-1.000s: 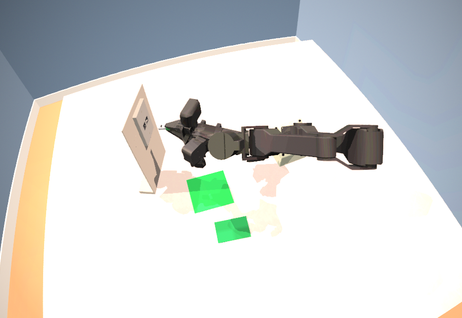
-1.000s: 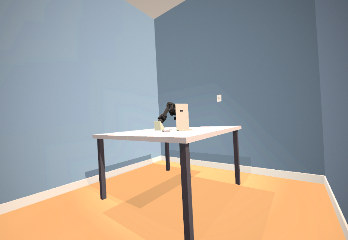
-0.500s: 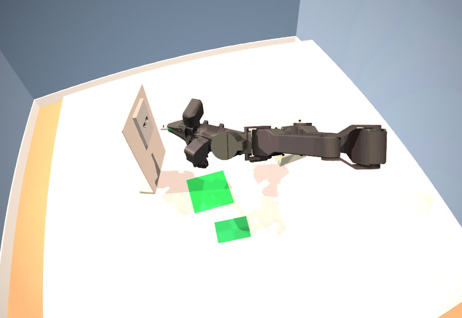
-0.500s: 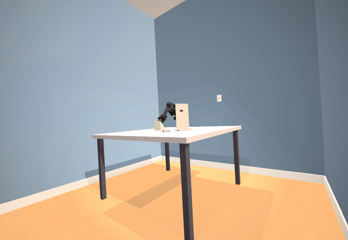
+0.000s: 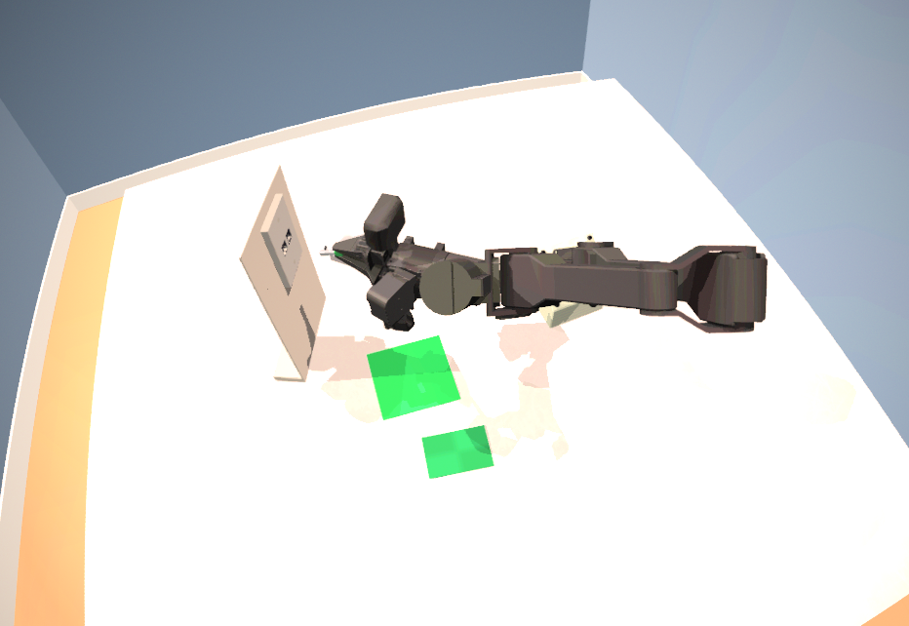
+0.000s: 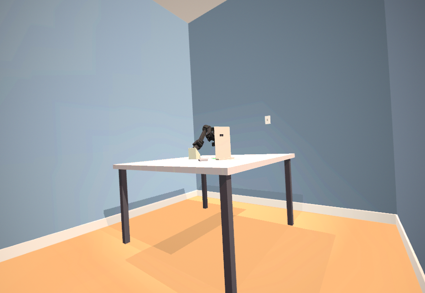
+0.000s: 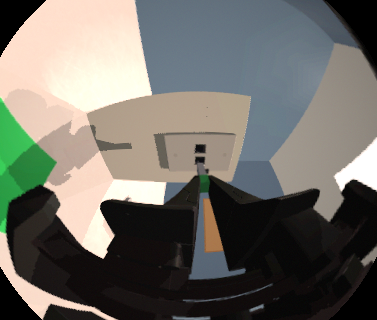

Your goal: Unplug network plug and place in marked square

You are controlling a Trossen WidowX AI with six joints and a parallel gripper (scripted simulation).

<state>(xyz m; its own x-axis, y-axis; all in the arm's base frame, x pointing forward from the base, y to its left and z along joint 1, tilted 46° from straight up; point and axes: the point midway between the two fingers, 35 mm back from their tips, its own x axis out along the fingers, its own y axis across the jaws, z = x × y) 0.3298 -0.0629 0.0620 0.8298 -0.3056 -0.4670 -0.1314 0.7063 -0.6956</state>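
Now: the green marked square 22 cm below my gripper tip, 9 cm to the left of it and 6 cm behind it. From my gripper tip the other things lie so: network plug right at my gripper tip; then upright panel 8 cm below, 8 cm ahead, 3 cm to the right.
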